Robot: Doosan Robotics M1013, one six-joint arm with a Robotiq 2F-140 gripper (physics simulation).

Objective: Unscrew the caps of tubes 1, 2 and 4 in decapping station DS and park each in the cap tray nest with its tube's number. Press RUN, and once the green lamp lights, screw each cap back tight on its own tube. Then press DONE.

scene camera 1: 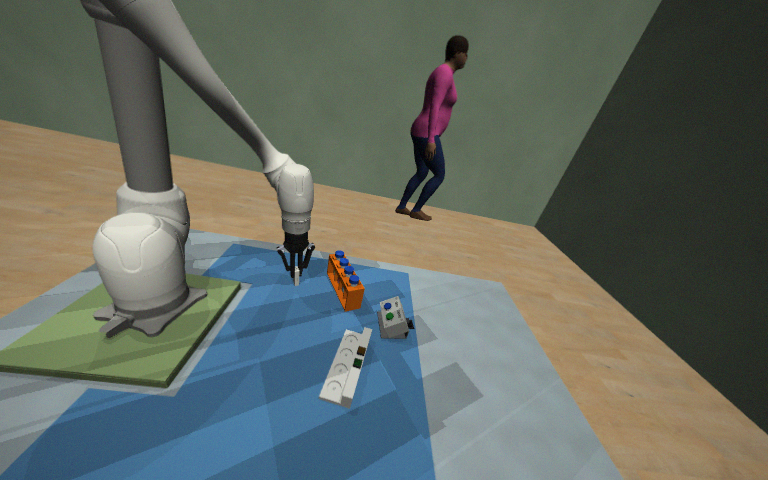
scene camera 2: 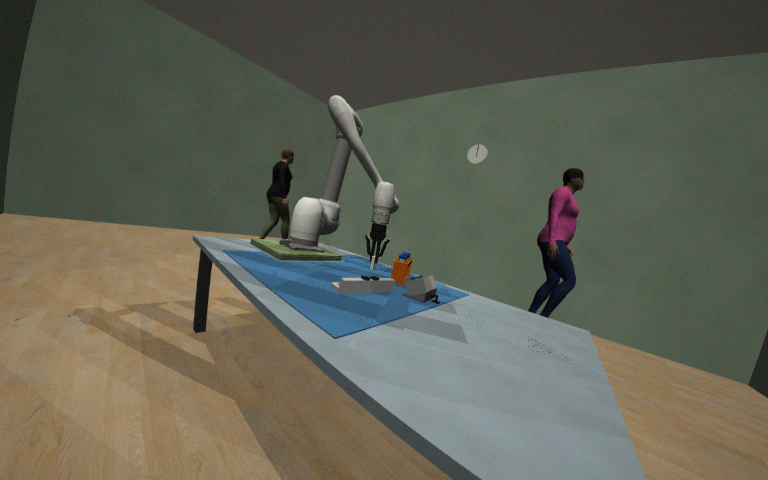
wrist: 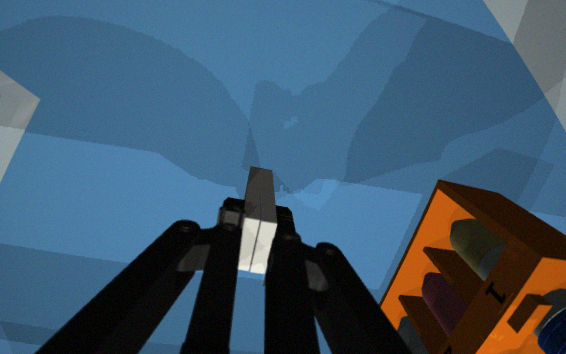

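Observation:
An orange rack holds several tubes with blue caps in a row; the cap nearest scene camera 1 and another cap sit on top. In the wrist view the digit 1 and yellowish and purple tube bottoms show. A white tray has a row of round nests, with no cap visible in them; a brown square and a dark green square are on its raised side. My gripper is shut and empty, above the mat beside the rack, apart from it.
A grey box with a blue button and a green button stands near the rack and tray. The blue mat lies on the grey table. A person in pink is behind the table.

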